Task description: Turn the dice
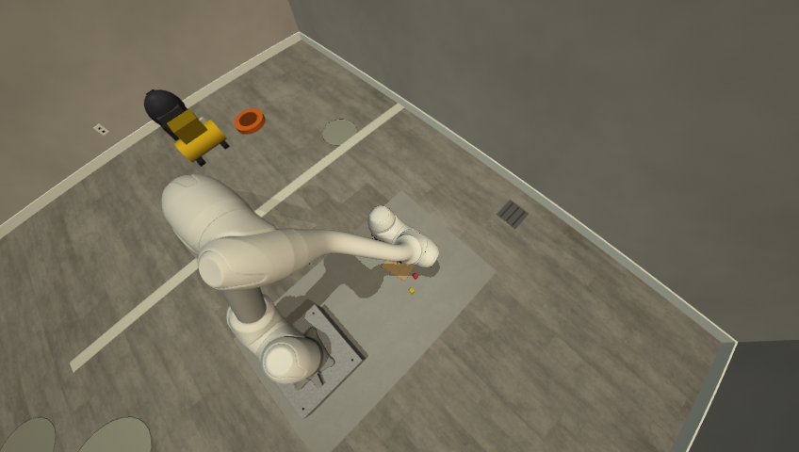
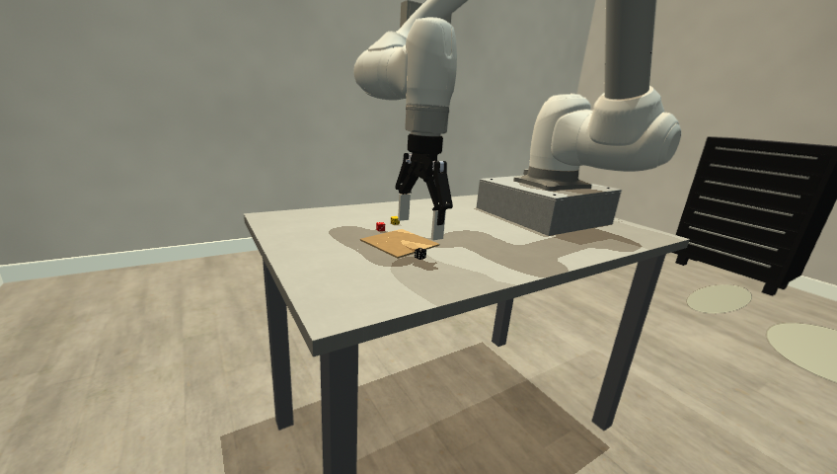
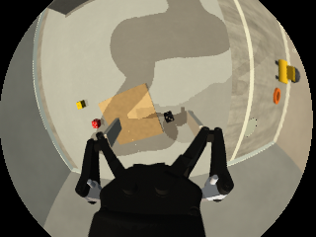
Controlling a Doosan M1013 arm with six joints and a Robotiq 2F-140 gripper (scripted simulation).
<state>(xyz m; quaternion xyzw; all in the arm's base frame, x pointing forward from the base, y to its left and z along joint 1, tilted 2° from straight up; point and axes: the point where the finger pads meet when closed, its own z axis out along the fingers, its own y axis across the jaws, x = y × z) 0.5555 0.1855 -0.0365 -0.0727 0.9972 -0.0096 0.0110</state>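
Now: hand 50 mm above the small white die, 40 mm to the right of it and 10 mm short of it. The rest, counted from my hand: tan mat (60 mm to the right, 60 mm below, 20 mm ahead); then yellow die (210 mm to the right, 50 mm below, 20 mm behind); then red die (160 mm to the right, 50 mm below, 40 mm ahead).
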